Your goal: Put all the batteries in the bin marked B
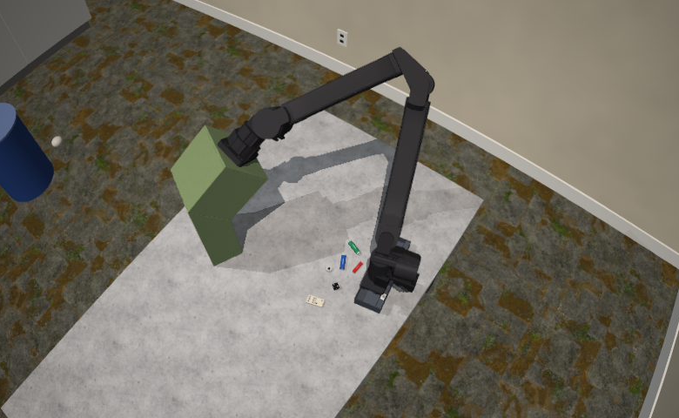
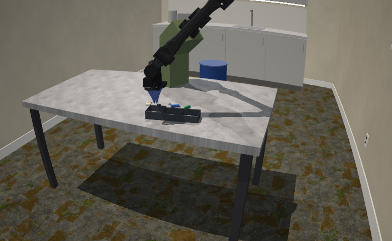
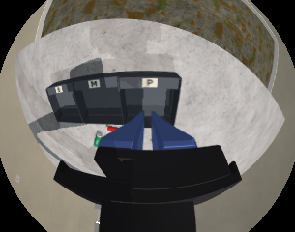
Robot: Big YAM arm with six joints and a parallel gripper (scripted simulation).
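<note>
Now: the dark three-compartment bin 80 mm to the left of my hand, 60 mm below it and 20 mm behind it. Round my hand: black die: 110 mm behind, 70 mm below, 50 mm to the right; then red battery: 100 mm behind, 70 mm below, 50 mm to the left; then blue battery: 140 mm behind, 70 mm below, 30 mm to the left.
</note>
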